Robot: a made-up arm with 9 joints. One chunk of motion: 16 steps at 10 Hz.
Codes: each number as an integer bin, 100 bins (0 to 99) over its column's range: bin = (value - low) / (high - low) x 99, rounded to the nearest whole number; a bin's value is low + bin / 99 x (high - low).
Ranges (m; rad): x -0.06..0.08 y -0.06..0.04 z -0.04..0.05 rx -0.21..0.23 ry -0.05..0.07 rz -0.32..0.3
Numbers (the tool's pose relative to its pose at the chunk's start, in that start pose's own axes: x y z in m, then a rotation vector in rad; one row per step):
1: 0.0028 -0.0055 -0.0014 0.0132 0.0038 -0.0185
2: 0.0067 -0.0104 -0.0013 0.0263 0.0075 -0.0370
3: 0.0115 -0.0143 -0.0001 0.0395 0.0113 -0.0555
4: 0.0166 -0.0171 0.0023 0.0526 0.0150 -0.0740
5: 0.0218 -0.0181 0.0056 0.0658 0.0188 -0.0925
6: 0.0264 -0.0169 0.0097 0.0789 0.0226 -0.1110
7: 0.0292 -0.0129 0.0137 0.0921 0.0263 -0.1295
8: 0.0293 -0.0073 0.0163 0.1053 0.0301 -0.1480
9: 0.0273 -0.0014 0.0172 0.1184 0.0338 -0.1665
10: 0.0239 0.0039 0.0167 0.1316 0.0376 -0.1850
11: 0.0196 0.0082 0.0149 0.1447 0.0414 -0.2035
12: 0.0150 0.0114 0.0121 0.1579 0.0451 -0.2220
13: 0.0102 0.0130 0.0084 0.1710 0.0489 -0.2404
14: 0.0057 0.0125 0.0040 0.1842 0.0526 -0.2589
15: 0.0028 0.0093 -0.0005 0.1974 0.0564 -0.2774
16: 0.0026 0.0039 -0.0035 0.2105 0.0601 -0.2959
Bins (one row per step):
1: 44 54 42 50 44 48
2: 47 49 43 53 47 45
3: 51 45 44 56 51 42
4: 54 42 47 59 54 39
5: 58 41 50 62 57 36
6: 61 43 55 65 60 33
7: 63 47 59 68 63 30
8: 63 52 62 71 66 27
9: 62 58 63 74 69 25
10: 59 63 62 77 72 22
11: 56 68 60 80 75 19
12: 53 71 57 83 78 16
13: 50 72 53 86 82 13
14: 46 72 48 89 85 10
15: 44 69 43 92 88 7
16: 44 63 40 95 91 4

